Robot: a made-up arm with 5 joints. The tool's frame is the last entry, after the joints. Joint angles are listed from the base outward. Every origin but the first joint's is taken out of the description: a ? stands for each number. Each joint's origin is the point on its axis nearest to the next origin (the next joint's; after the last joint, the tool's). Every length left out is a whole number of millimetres.
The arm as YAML. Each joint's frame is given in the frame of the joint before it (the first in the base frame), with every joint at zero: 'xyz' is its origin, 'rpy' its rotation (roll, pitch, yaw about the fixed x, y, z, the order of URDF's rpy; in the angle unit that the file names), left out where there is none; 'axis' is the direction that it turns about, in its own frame. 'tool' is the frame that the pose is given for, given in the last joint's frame.
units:
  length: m
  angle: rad
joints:
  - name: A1
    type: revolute
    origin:
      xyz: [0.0, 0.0, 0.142]
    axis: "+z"
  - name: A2
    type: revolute
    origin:
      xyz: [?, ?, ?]
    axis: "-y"
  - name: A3
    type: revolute
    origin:
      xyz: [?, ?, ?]
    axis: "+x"
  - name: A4
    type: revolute
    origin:
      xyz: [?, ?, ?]
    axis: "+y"
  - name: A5
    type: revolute
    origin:
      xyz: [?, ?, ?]
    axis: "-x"
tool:
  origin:
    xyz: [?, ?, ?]
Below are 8 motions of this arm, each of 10 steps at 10 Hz.
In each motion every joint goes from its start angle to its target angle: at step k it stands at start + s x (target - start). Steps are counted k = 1, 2, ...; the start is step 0. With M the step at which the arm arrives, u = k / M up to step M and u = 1 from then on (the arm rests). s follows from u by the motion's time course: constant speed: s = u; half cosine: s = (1 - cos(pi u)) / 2; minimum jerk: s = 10 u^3 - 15 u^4 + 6 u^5.
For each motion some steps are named. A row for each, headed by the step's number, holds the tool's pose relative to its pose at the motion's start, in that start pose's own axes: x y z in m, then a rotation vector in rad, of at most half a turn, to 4 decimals.
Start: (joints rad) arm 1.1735 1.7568 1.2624 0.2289 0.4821
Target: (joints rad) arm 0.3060 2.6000 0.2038 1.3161 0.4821
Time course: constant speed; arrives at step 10
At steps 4, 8, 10:
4: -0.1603 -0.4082 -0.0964 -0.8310 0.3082 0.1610
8: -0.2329 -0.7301 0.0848 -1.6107 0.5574 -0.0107
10: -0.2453 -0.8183 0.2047 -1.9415 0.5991 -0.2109

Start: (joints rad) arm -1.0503 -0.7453 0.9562 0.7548 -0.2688
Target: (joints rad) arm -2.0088 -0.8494 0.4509 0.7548 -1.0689
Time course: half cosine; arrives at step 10
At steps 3, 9, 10:
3: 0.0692 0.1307 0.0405 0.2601 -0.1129 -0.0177
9: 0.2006 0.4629 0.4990 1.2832 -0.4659 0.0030
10: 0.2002 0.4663 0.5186 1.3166 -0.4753 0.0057

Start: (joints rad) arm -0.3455 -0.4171 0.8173 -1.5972 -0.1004
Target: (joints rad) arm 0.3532 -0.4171 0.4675 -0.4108 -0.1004
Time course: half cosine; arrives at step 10
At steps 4, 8, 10:
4: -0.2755 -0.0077 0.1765 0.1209 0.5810 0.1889
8: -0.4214 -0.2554 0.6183 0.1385 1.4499 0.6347
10: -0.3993 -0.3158 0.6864 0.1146 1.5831 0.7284

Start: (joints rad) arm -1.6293 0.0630 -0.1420 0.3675 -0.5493
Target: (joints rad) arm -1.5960 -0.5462 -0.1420 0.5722 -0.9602
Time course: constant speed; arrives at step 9
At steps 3, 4, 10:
3: -0.1006 0.0763 0.0791 0.1202 0.2395 -0.1254
4: -0.1262 0.1035 0.1110 0.1583 0.3153 -0.1748
10: -0.1839 0.2456 0.2908 0.3264 0.6587 -0.4769

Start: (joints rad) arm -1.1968 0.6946 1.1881 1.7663 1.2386
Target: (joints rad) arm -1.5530 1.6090 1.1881 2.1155 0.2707
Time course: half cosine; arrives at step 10
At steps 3, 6, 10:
3: 0.0359 0.0496 -0.0582 0.0601 0.0589 -0.0784
6: 0.1162 0.1166 -0.1893 0.2085 0.1986 -0.2995
10: 0.1763 0.1299 -0.2880 0.3358 0.2937 -0.5274

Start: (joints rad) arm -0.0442 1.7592 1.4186 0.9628 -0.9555
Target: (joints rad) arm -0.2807 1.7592 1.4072 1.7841 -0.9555
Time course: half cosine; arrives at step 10
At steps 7, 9, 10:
7: -0.0821 0.0311 0.0294 -0.0603 0.2417 -0.6676
9: -0.0872 0.0532 0.0379 -0.0573 0.2903 -0.8235
10: -0.0874 0.0565 0.0391 -0.0563 0.2967 -0.8445

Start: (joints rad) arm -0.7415 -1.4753 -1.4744 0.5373 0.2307
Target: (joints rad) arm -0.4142 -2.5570 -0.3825 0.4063 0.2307
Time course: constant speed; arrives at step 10
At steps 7, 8, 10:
7: -0.1541 -0.2558 0.1561 0.1381 0.1302 0.8555
8: -0.1732 -0.2966 0.2034 0.1697 0.2098 0.9545
10: -0.1978 -0.3723 0.3197 0.2416 0.4096 1.1180

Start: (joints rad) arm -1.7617 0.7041 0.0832 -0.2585 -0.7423
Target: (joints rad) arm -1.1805 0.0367 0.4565 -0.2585 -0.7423
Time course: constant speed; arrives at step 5
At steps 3, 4, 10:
3: -0.0812 0.2644 0.2929 0.4336 0.4127 -0.2170
4: -0.0761 0.3175 0.4034 0.5459 0.5619 -0.2951
10: -0.0563 0.3547 0.5089 0.6386 0.7158 -0.3756

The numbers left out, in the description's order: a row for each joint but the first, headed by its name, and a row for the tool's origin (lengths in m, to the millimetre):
A2: 0.064 0.098 0.0
A3: -0.227 0.0 0.092
A4: 0.0 0.257 0.038
A5: -0.071 0.0 -0.076
tool: 0.0 0.005 -0.378

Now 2 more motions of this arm.
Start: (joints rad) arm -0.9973 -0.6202 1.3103 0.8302 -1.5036
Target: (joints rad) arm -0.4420 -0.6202 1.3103 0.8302 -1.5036
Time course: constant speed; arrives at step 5
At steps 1, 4, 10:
1: 0.0024 -0.0331 0.0080 -0.0607 -0.0260 -0.0893
4: -0.0093 -0.1279 0.0436 -0.2429 -0.1040 -0.3571
10: -0.0194 -0.1568 0.0588 -0.3037 -0.1300 -0.4464

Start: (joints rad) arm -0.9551 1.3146 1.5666 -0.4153 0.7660
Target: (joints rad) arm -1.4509 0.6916 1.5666 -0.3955 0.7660
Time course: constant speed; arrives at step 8
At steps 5, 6, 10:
5: 0.0629 -0.0249 -0.0809 -0.4113 0.0806 -0.2599
6: 0.0789 -0.0328 -0.0976 -0.4873 0.0879 -0.3223
10: 0.1143 -0.0524 -0.1302 -0.6311 0.0933 -0.4568

